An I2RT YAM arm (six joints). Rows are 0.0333 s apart.
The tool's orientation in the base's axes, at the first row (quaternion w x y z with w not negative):
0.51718 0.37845 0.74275 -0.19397
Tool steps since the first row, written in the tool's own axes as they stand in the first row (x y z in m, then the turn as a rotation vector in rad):
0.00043 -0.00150 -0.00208 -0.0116 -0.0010 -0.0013
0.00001 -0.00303 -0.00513 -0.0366 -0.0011 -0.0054
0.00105 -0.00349 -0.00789 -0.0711 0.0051 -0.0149
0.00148 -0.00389 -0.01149 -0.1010 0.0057 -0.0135
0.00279 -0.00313 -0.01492 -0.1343 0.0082 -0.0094
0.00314 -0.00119 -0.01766 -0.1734 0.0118 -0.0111
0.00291 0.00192 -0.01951 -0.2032 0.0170 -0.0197
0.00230 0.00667 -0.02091 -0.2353 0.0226 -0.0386
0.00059 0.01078 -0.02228 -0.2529 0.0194 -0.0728
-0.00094 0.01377 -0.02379 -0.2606 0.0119 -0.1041
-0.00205 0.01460 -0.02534 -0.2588 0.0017 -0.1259
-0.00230 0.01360 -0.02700 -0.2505 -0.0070 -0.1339
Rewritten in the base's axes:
-0.00251 0.00061 0.00026 0.0005 -0.0039 0.0110
-0.00550 0.00156 0.00168 0.0023 -0.0103 0.0355
-0.00775 0.00351 0.00175 0.0073 -0.0123 0.0714
-0.01037 0.00586 0.00272 0.0140 -0.0237 0.0983
-0.01216 0.00915 0.00294 0.0244 -0.0369 0.1274
-0.01244 0.01238 0.00389 0.0331 -0.0476 0.1642
-0.01118 0.01554 0.00514 0.0370 -0.0492 0.1954
-0.00832 0.01930 0.00674 0.0353 -0.0444 0.2327
-0.00573 0.02224 0.00926 0.0147 -0.0296 0.2618
-0.00411 0.02462 0.01156 -0.0091 -0.0159 0.2803
-0.00424 0.02580 0.01326 -0.0307 -0.0069 0.2861
-0.00599 0.02620 0.01403 -0.0438 -0.0040 0.2807

